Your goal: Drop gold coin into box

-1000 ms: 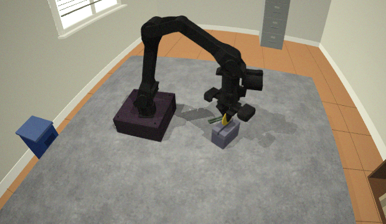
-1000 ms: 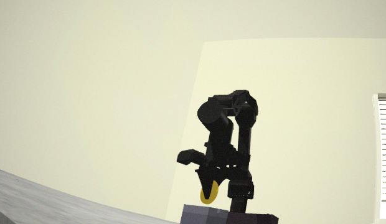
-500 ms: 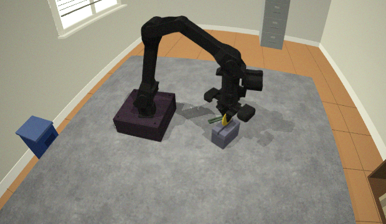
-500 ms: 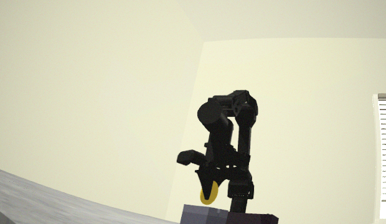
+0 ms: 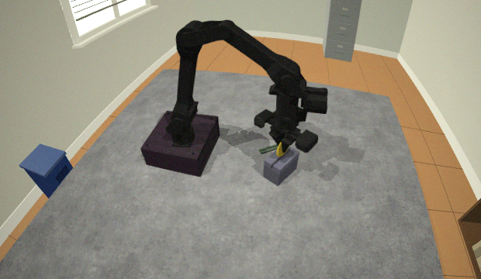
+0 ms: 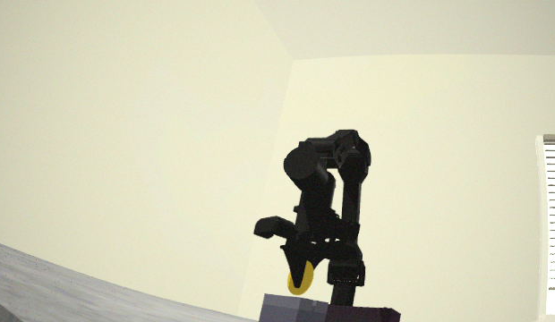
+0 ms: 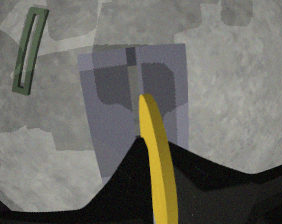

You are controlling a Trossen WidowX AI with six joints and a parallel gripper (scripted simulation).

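Now: the gold coin 2 cm above my gripper tip.
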